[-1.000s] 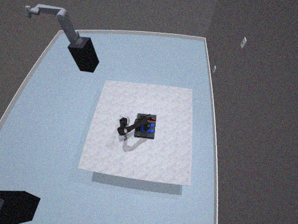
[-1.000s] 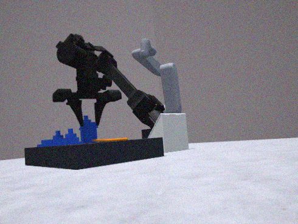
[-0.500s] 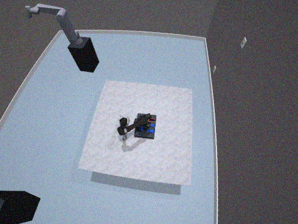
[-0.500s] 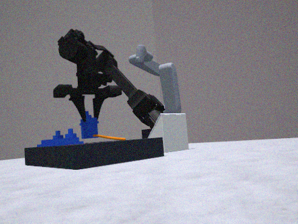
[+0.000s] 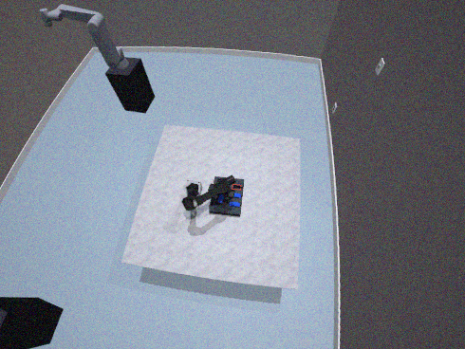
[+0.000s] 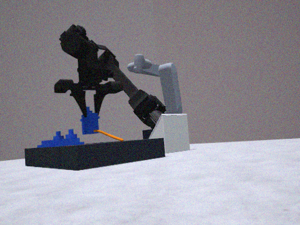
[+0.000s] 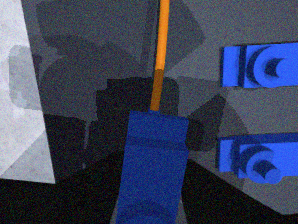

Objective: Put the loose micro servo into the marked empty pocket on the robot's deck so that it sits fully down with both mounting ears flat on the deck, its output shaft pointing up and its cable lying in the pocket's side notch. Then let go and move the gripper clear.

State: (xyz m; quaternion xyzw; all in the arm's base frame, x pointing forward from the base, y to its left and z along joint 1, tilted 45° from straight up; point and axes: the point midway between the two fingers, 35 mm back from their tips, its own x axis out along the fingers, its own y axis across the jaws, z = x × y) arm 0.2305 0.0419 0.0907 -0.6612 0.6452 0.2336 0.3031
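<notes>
My gripper tip is now 100 mm above the robot deck, 40 mm to the right of it and 10 mm past it.
</notes>
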